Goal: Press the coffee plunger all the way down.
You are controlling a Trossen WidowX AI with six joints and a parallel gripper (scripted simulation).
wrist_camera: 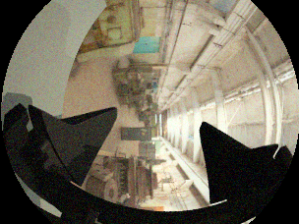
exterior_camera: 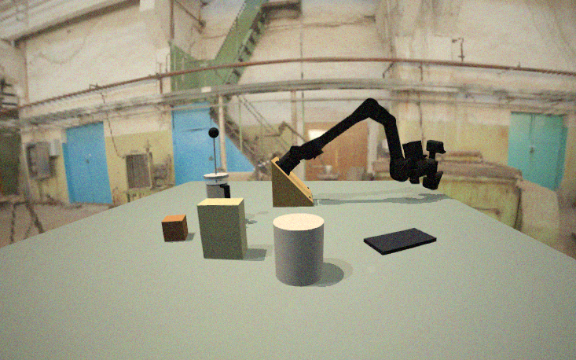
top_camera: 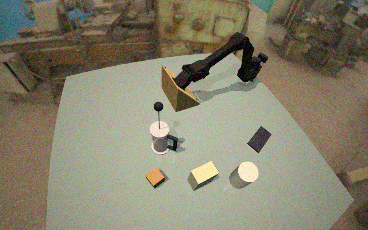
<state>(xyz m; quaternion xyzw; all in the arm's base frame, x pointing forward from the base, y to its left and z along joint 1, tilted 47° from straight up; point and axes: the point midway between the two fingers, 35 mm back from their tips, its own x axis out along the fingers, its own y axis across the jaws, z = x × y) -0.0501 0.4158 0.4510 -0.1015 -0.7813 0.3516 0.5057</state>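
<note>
Right now my gripper tip is 800 mm to the left of the coffee press, 290 mm short of it and 10 mm above it. From my gripper tip the other things lie so: yellow block (730 mm to the right, 470 mm ahead, 80 mm below); dark flat slab (430 mm ahead, 360 mm to the right, 130 mm below).
</note>
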